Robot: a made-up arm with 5 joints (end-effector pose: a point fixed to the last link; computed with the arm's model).
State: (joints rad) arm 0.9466 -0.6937 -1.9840 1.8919 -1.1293
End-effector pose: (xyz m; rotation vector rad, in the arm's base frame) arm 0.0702 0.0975 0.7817 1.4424 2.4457 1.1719
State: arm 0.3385 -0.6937 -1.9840 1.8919 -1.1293
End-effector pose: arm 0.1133 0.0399 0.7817 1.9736 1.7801 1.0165
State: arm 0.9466 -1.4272 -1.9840 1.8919 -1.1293
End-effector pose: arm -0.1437 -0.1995 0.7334 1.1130 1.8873 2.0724
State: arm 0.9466 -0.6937 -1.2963 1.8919 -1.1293
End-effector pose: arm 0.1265 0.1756 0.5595 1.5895 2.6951 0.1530
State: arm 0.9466 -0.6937 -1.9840 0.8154 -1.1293
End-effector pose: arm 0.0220 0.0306 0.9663 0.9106 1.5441 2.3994
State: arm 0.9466 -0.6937 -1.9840 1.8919 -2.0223
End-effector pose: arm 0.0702 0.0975 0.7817 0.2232 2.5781 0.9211
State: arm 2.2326 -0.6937 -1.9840 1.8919 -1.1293
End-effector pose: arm -0.0738 0.0948 0.7817 0.2838 -2.5658 -0.9112
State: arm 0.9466 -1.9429 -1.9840 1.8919 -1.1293
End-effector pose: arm -0.2554 -0.3546 0.5533 0.7996 1.3558 2.5377
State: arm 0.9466 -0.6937 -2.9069 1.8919 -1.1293
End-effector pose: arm -0.1049 -0.1457 0.8933 1.0045 1.7032 2.2613
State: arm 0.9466 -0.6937 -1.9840 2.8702 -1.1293
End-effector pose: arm 0.0084 0.0117 0.6294 -1.5797 -2.6786 0.2990
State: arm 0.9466 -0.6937 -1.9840 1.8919 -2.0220
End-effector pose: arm 0.0702 0.0975 0.7817 0.2236 2.5781 0.9212
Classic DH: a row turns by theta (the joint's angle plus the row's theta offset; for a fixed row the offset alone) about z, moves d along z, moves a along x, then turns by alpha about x. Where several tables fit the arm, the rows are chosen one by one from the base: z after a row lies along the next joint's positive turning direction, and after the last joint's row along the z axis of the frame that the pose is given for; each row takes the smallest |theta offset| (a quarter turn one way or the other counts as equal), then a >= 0, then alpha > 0; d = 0 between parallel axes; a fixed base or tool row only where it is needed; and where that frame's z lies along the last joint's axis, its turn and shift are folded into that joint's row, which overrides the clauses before.
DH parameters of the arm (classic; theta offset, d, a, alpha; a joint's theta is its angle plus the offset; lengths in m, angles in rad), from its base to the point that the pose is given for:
joint 1: 0 0.281 0 -1.5708
joint 2: -1.3848 0 0.292 0
joint 3: -0.4082 0 -0.2768 0
joint 4: -1.3486 0 -0.122 1.5708
joint 5: 3.1416 0.155 0 0

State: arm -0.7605 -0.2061 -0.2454 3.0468 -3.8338
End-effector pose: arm -0.0130 0.0124 0.4257 -0.0204 -0.5960 -1.4137
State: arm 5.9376 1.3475 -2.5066 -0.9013 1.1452
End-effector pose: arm 0.6050 -0.2178 0.4203 -0.9873 0.9113 -2.0619
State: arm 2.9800 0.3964 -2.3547 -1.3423 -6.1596
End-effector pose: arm -0.2394 0.0390 0.8171 0.0226 0.1574 -0.0379
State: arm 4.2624 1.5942 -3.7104 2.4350 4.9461
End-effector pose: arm -0.2401 -0.4971 0.2271 -2.6608 0.9468 -0.0490
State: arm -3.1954 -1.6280 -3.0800 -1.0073 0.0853
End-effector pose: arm 0.5396 -0.0291 0.0624 0.1789 2.5675 0.0118
